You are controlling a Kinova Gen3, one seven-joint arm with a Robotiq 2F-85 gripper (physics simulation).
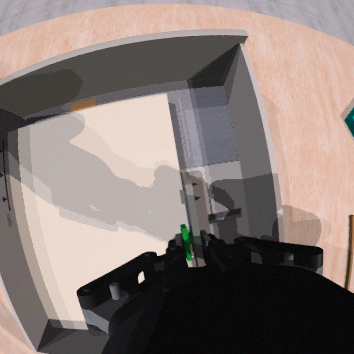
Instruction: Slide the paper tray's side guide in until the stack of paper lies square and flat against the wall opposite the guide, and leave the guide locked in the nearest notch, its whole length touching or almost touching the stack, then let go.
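Note:
The grey paper tray stands on the table, seen from above. The cream stack of paper lies flat in it, its left edge along the left wall, with no clear gap showing. The side guide runs along the stack's right edge, touching or almost touching it where it shows. My gripper is shut on the guide's grip, with the green latch piece between the fingers. The guide's near end and the notch engagement are hidden by the gripper and by shadow.
An orange patch shows at the far wall. The blue-grey tray floor and a dark bar lie right of the guide. A teal object and a brown edge show at the right of the wooden table.

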